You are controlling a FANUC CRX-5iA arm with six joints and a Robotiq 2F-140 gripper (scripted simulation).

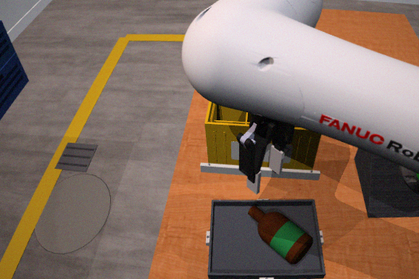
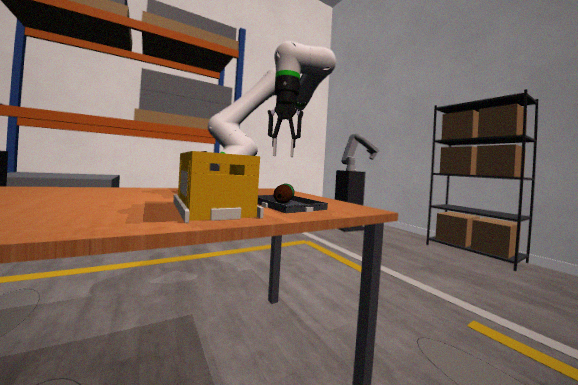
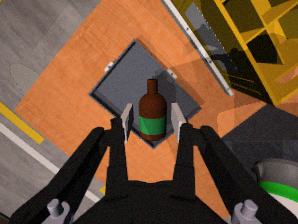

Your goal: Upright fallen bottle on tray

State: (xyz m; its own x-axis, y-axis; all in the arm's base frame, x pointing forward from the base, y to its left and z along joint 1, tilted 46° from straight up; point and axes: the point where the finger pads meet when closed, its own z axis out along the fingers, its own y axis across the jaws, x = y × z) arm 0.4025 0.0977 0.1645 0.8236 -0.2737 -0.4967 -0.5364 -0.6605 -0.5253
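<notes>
My hand is 40 mm past the bottle, 30 mm to the right of it and 180 mm above it. The rest, counted from my hand: yellow crate: 40 mm ahead, 250 mm to the right, 130 mm below; then tray: 20 mm behind, 40 mm to the left, 210 mm below.
</notes>
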